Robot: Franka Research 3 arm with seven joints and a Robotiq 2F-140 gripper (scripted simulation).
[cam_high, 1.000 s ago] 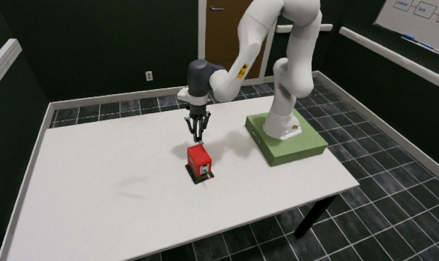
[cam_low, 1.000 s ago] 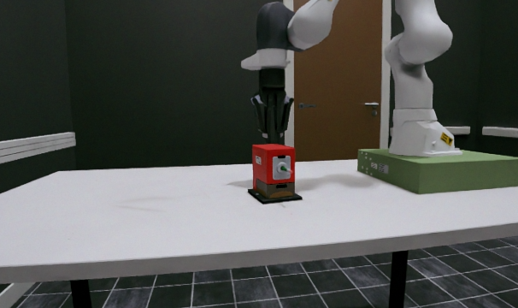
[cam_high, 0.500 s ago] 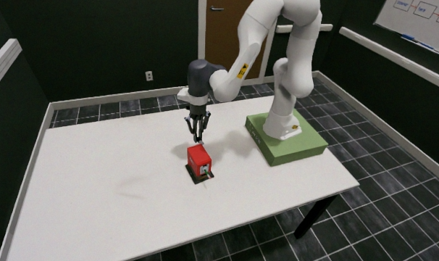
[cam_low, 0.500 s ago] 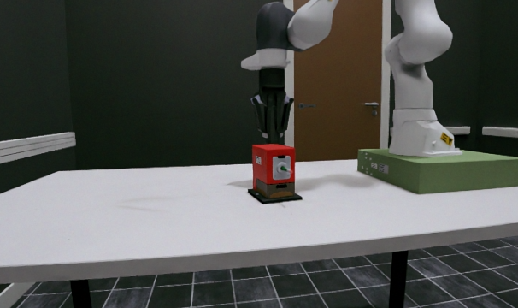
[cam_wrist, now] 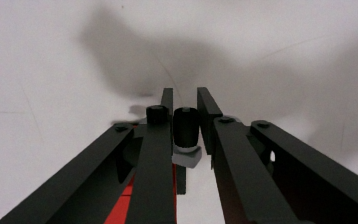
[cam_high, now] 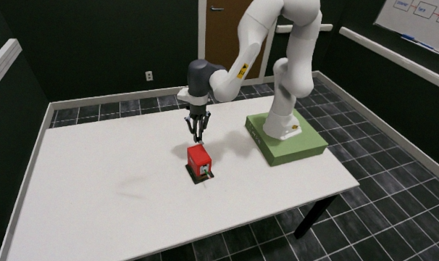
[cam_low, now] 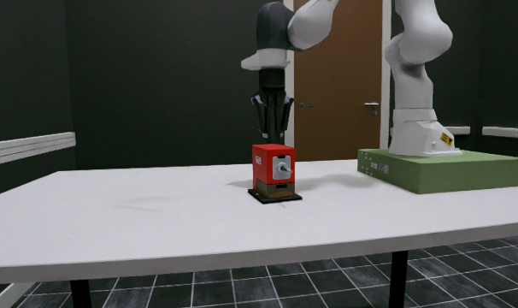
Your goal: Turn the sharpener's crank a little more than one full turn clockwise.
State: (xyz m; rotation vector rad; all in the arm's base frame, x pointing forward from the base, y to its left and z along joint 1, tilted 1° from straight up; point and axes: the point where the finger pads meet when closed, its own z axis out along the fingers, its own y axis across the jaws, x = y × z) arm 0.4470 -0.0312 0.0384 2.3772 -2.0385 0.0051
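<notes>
My hand is 3 cm to the right of the crank, 2 cm above it and 1 cm short of it. Also, from my hand: black knob 2 cm to the left, 1 cm below.
</notes>
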